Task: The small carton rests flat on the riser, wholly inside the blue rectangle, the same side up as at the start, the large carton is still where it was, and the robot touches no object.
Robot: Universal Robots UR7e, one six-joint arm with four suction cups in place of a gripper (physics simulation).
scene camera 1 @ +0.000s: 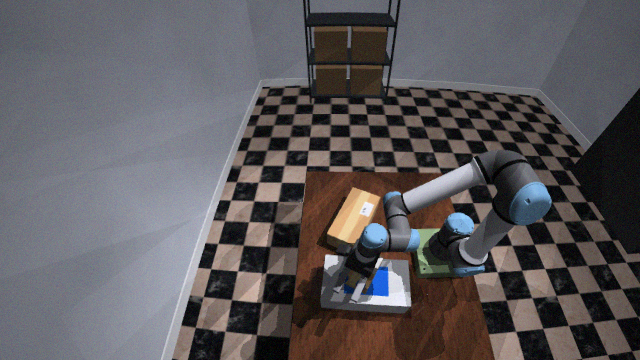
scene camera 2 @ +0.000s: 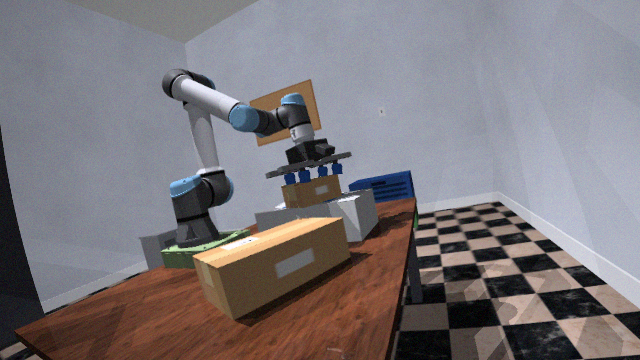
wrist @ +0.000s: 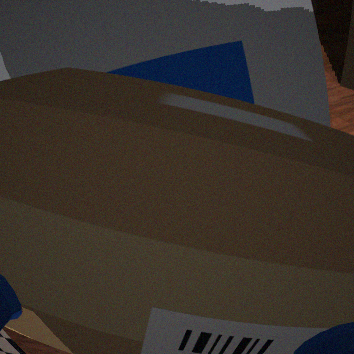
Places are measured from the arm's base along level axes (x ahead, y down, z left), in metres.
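Pixels of known places: hand, tool point: (scene camera 2: 316, 180) (wrist: 163, 242); arm's base, link origin: (scene camera 1: 443, 246) (scene camera 2: 199, 241).
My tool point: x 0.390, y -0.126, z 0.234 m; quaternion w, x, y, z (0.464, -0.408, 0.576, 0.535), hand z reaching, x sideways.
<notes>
Ahead of a thing's pixels: the offset from my tool point to its top centre. Level surfaces: height alone.
The small carton @[dx -0.021, dy -0.008, dz -0.008 m] (scene camera 1: 354, 280) (scene camera 2: 310, 194) (wrist: 175, 190) is upright and looks level, over the blue rectangle @[dx -0.043, dy +0.066, dz +0.020 m] (scene camera 1: 380, 282) (wrist: 210, 70) on the pale riser @[dx -0.043, dy +0.066, dz +0.020 m] (scene camera 1: 365, 306) (scene camera 2: 362, 215) (wrist: 290, 45). Blue shows on both sides of it in scene camera 1. My gripper (scene camera 1: 361, 267) (scene camera 2: 313, 173) has its blue suction cups against the carton's top and is shut on it. Whether the carton's underside touches the riser, and whether it is wholly inside the rectangle, I cannot tell. The large carton @[dx +0.060, dy +0.086, dz -0.305 m] (scene camera 1: 350, 220) (scene camera 2: 250, 285) lies flat on the table beside the riser.
The wooden table @[dy +0.186 m] (scene camera 1: 375, 335) (scene camera 2: 125, 310) carries these things. The arm's green base plate (scene camera 1: 425, 255) (scene camera 2: 175, 257) is beside the riser. A blue crate (scene camera 2: 395, 186) is behind the riser. A shelf unit (scene camera 1: 350, 20) with boxes stands at the far wall.
</notes>
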